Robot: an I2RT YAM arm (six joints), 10 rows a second.
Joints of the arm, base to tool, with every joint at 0 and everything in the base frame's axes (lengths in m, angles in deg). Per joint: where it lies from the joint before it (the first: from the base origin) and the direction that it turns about. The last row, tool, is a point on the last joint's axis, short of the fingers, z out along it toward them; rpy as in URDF.
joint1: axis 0 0 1 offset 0.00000 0.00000 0.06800
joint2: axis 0 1 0 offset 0.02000 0.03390 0.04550
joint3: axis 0 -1 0 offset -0.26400 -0.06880 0.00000
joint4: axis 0 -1 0 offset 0.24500 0.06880 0.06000
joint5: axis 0 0 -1 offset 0.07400 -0.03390 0.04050
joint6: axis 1 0 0 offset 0.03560 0.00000 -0.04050
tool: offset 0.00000 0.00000 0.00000 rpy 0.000 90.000 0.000
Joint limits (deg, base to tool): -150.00..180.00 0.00..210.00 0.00..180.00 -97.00..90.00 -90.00..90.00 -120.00..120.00
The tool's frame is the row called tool.
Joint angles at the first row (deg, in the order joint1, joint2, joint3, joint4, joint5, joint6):
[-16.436 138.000 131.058 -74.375 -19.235 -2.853]
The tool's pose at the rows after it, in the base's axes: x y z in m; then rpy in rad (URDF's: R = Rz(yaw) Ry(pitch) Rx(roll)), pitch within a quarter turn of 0, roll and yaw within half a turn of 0:
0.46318, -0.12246, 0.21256, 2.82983, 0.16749, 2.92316
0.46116, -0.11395, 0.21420, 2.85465, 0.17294, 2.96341
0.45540, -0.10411, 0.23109, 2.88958, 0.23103, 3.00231
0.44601, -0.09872, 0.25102, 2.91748, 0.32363, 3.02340
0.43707, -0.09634, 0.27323, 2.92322, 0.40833, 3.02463
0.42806, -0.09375, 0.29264, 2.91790, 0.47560, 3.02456
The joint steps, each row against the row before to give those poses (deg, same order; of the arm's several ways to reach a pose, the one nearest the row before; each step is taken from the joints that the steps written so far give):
[0.280 -1.293 -2.507 0.948 0.802 -0.931]
[1.005 -1.362 -1.966 0.619 1.204 -1.314]
[1.088 -4.042 -3.286 2.445 1.479 -1.054]
[0.432 -5.519 -5.117 4.891 0.817 -0.578]
[0.007 -4.428 -2.637 3.102 -0.243 0.149]
[-0.005 -3.669 -1.819 1.992 -0.728 0.183]

